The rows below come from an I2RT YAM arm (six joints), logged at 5 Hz.
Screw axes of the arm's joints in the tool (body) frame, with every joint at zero. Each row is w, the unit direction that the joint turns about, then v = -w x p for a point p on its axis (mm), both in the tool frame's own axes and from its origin. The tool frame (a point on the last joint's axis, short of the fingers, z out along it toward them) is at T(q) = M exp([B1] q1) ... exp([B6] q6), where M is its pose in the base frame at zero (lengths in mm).
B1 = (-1, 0, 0, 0, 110.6, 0)
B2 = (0, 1, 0, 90.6, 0, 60)
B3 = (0, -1, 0, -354.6, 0, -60)
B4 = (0, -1, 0, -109.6, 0, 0)
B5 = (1, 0, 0, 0, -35.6, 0)
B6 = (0, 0, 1, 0, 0, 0)
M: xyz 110.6 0 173.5 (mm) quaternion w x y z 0.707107 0 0.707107 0
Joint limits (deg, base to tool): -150..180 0..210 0..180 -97..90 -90..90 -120..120
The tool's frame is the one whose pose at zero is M.
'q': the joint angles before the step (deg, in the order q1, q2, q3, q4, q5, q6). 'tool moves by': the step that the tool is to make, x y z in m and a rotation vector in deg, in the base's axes. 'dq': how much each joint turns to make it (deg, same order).
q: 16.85 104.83 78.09 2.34 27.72 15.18
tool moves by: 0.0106 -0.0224 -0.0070 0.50 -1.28 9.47
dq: -4.20 0.71 -1.83 5.94 -12.68 -5.50
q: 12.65 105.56 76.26 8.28 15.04 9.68
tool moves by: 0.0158 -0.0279 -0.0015 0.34 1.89 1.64
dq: -4.41 2.31 3.35 -2.49 -5.87 -1.65
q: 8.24 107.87 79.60 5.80 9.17 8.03
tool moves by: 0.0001 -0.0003 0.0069 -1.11 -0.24 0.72
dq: -0.06 -0.37 1.01 -1.08 -0.29 -1.36
